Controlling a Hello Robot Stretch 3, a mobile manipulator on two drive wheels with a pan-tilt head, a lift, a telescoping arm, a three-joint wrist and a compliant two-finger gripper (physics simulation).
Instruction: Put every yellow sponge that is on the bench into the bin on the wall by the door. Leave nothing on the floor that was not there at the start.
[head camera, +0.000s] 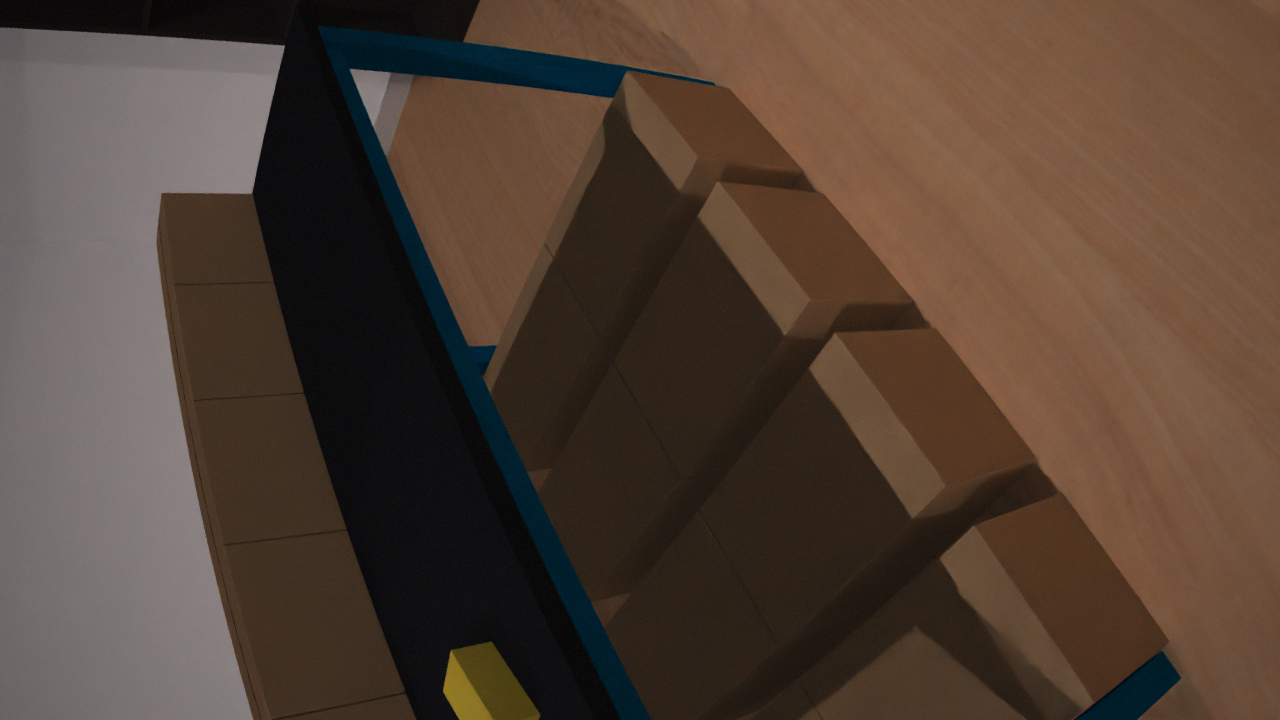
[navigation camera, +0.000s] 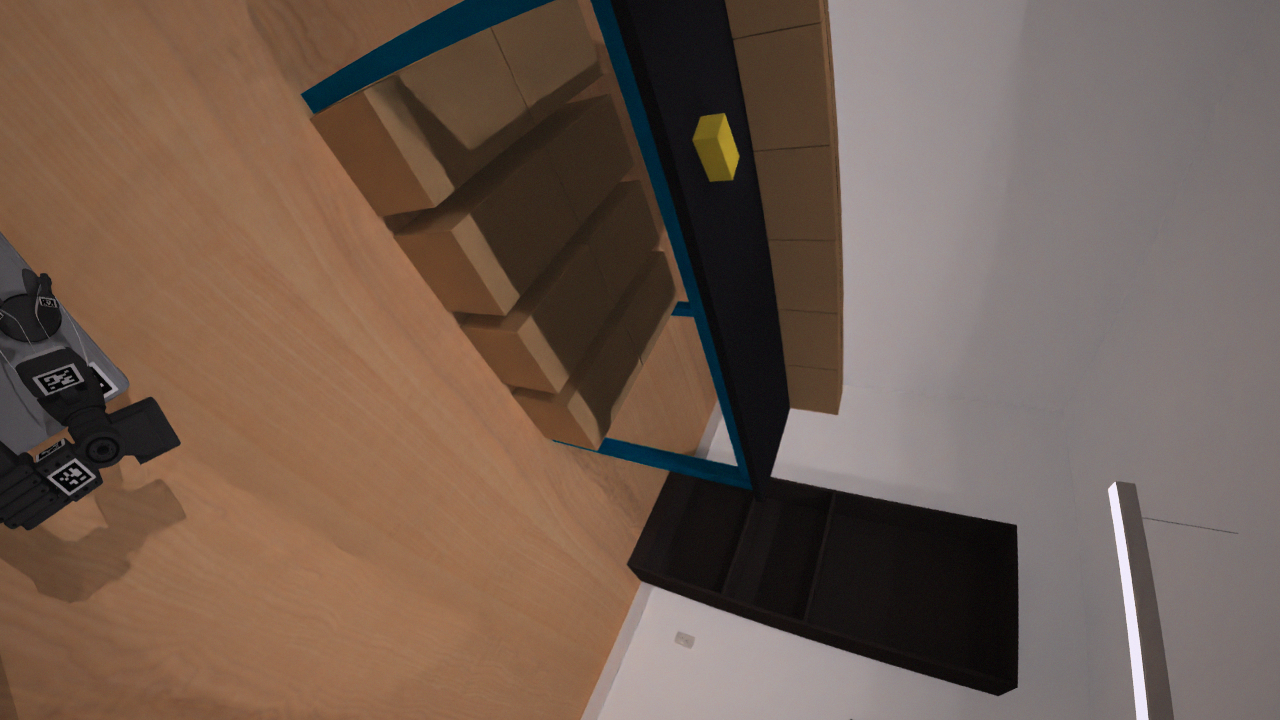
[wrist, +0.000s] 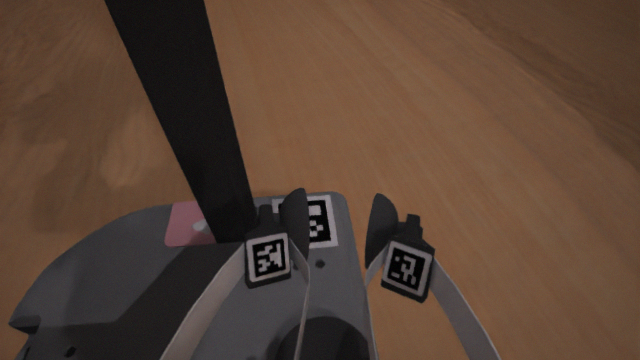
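Where they show: gripper, between the fingertips: (navigation camera: 3, 276) (wrist: 337, 215); robot's base, origin of its link: (navigation camera: 28, 315).
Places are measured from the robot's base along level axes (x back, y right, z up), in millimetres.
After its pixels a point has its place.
Note:
A yellow sponge (head camera: 490, 687) @(z 943, x -821, y 126 mm) (navigation camera: 716, 148) @(z 951, x -810, y 107 mm) lies on the dark top of the bench (head camera: 358, 358) @(z 914, x -989, y 583 mm) (navigation camera: 738, 313) @(z 914, x -910, y 495 mm), which has a blue frame. It is cut off by the bottom edge of the head camera view. My gripper (wrist: 337, 215) @(z 264, x -17, y -64 mm) is open in the wrist view, its two fingertips apart with nothing between them, above my grey base. In the navigation camera view part of my wrist shows at the left, away from the bench; the fingers cannot be made out there. The bin and the door do not show in these views.
Large brown boxes (head camera: 859, 241) (navigation camera: 465, 259) stand beneath the bench top. A row of brown boxes (head camera: 268, 465) (navigation camera: 792, 197) runs along its far side. A dark shelf unit (navigation camera: 760, 610) @(z 822, x -1086, y 2385 mm) stands beyond the bench's end, by the white wall. My dark mast (wrist: 185, 110) @(z 307, x 67, y -116 mm) rises from the base.

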